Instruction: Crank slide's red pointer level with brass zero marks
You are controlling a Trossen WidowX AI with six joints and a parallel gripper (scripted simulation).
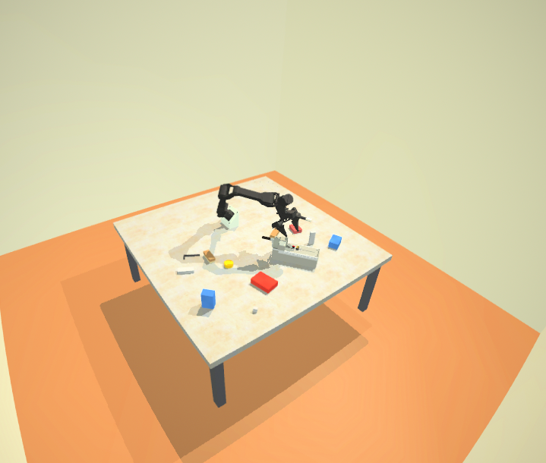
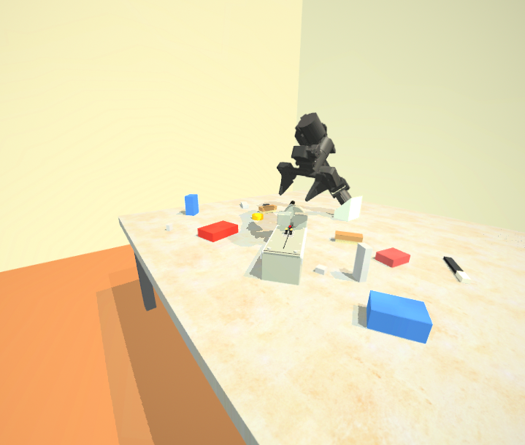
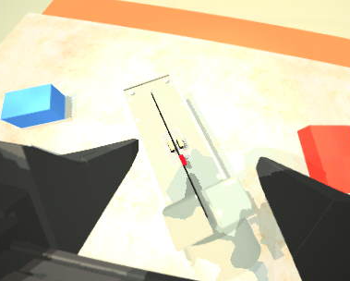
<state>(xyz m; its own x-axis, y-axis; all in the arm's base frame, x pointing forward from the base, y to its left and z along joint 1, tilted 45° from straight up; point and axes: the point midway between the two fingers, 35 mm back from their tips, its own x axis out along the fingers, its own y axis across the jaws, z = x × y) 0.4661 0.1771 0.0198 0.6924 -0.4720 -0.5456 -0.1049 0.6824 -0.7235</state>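
Right now the crank is 10 cm behind my gripper tip, 9 cm to the right of it and 6 cm below it. Also, from my gripper tip: brown crank handle: 11 cm behind, 10 cm to the right, 5 cm below; red pointer: 9 cm below, 1 cm to the left, 1 cm ahead; small red block: 21 cm to the left, 20 cm behind, 16 cm below.
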